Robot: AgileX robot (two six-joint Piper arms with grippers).
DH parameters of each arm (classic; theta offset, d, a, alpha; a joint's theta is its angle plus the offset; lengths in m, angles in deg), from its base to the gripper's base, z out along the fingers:
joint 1: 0 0.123 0 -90
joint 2: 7.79 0 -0.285 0
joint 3: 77.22 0 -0.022 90
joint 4: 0 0.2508 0 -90
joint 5: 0 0 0.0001 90
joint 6: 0 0.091 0 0
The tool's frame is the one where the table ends.
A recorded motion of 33 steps. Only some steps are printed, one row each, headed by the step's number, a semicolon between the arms.
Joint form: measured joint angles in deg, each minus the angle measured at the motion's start. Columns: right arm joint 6, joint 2, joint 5, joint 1, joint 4, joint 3; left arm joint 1, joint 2, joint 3, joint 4, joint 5, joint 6.
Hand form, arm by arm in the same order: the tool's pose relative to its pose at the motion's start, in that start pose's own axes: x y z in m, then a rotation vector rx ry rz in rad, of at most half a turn. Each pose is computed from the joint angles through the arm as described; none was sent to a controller.
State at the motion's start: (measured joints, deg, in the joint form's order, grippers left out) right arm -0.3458 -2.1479 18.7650 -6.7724 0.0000 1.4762; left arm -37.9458 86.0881 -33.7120 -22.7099 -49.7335 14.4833
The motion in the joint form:
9: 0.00 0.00 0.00 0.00 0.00 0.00; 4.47 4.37 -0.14 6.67 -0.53 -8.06
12: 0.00 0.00 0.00 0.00 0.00 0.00; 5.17 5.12 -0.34 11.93 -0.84 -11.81
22: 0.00 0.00 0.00 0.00 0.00 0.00; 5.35 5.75 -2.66 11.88 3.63 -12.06
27: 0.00 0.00 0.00 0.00 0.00 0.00; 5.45 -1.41 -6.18 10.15 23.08 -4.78
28: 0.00 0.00 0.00 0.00 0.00 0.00; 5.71 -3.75 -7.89 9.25 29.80 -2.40
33: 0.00 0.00 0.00 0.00 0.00 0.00; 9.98 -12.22 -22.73 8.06 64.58 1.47
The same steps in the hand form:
9: 0.0000 0.0000 0.0000 0.0000 0.0000 0.0000; 0.0193 0.0132 0.0124 0.0051 0.0433 -0.0486
12: 0.0000 0.0000 0.0000 0.0000 0.0000 0.0000; 0.0210 0.0102 0.0147 0.0622 0.0396 -0.0556
22: 0.0000 0.0000 0.0000 0.0000 0.0000 0.0000; 0.0208 0.0087 0.0228 0.0654 0.0884 -0.0634
27: 0.0000 0.0000 0.0000 0.0000 0.0000 0.0000; -0.0050 0.0069 0.0153 0.1011 0.2393 0.0205
28: 0.0000 0.0000 0.0000 0.0000 0.0000 0.0000; -0.0162 0.0071 0.0123 0.1160 0.2844 0.0408
33: 0.0000 0.0000 0.0000 0.0000 0.0000 0.0000; -0.0940 0.0175 -0.0008 0.1908 0.4677 0.0557

